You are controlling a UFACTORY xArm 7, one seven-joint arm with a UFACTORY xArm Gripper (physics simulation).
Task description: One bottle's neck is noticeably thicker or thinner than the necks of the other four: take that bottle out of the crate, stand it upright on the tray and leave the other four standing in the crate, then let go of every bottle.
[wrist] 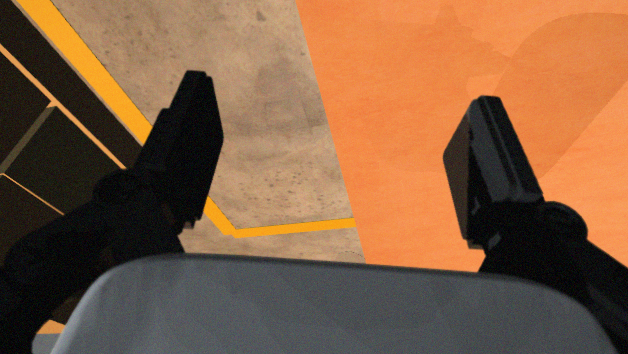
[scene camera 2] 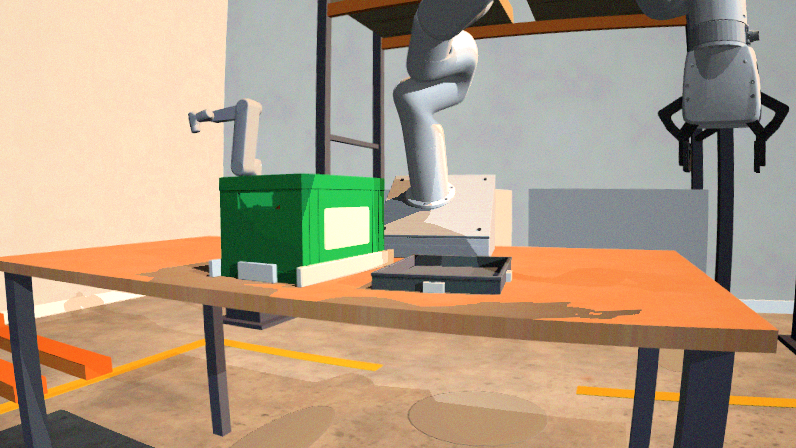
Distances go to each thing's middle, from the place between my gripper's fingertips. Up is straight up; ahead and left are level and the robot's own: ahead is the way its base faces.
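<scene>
Pale rail [scene camera 2: 308,275]: 59 cm to the right of my hand, 8 cm behind it, 16 cm below it.
</scene>
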